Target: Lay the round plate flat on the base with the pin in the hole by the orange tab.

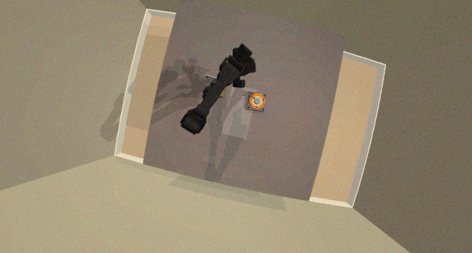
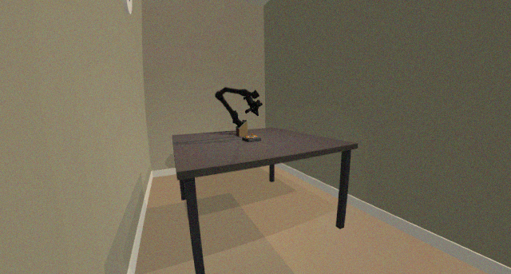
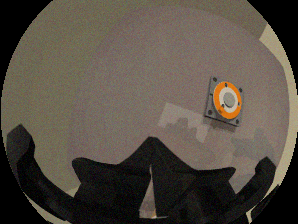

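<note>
Right now my gripper tip is 18 cm above the square grey base, 15 cm short of it and 12 cm to the left of it.
</note>
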